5 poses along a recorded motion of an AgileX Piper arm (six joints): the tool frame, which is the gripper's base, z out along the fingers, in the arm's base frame.
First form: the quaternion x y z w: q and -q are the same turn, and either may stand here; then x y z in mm.
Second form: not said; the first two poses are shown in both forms.
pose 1, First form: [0.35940 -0.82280 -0.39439 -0.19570 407.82 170.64 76.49]
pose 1, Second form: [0.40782 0.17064 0.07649 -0.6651 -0.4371 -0.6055 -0.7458 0.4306 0.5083]
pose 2, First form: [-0.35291 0.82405 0.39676 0.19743 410.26 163.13 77.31]
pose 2, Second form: [0.41026 0.16313 0.07731 -0.6730 -0.4250 -0.6054 -0.7383 0.4361 0.5145]
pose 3, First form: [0.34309 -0.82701 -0.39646 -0.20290 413.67 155.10 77.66]
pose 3, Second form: [0.41367 0.15510 0.07766 -0.6822 -0.4066 -0.6076 -0.7284 0.4502 0.5165]
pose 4, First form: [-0.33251 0.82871 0.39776 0.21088 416.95 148.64 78.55]
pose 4, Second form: [0.41695 0.14864 0.07855 -0.6899 -0.3833 -0.6140 -0.7189 0.4625 0.5190]
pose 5, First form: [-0.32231 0.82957 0.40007 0.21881 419.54 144.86 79.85]
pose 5, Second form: [0.41954 0.14486 0.07985 -0.6965 -0.3597 -0.6209 -0.7098 0.4721 0.5227]
